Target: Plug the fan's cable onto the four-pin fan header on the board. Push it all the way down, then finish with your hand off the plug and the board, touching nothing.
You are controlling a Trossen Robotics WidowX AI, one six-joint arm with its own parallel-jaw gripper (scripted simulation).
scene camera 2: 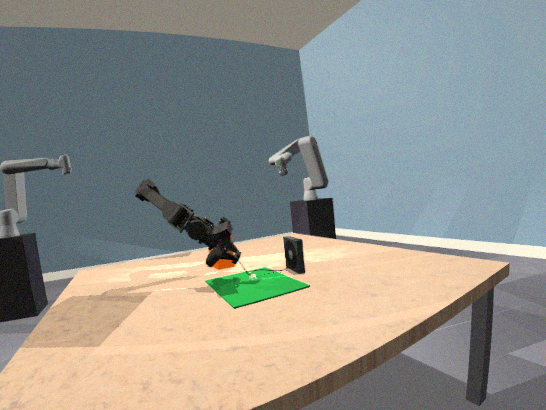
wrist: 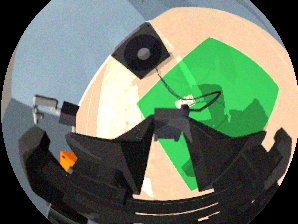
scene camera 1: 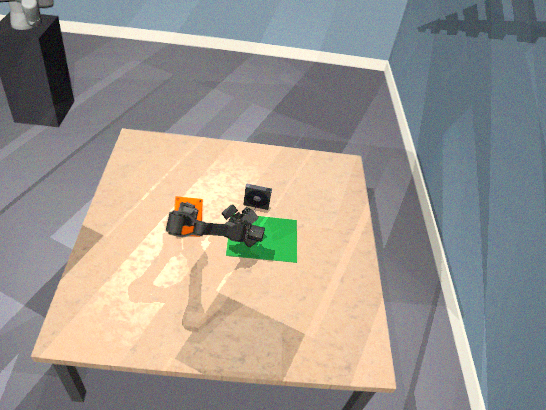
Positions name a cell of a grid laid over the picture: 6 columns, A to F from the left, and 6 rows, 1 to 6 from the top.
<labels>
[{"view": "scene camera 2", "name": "my gripper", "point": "C4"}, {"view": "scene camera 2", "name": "green board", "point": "C5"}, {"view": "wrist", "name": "my gripper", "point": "D4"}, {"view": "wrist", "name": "dark cable plug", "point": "D4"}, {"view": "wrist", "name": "black fan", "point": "C2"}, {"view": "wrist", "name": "green board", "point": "F3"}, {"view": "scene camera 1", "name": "green board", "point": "D4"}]
</labels>
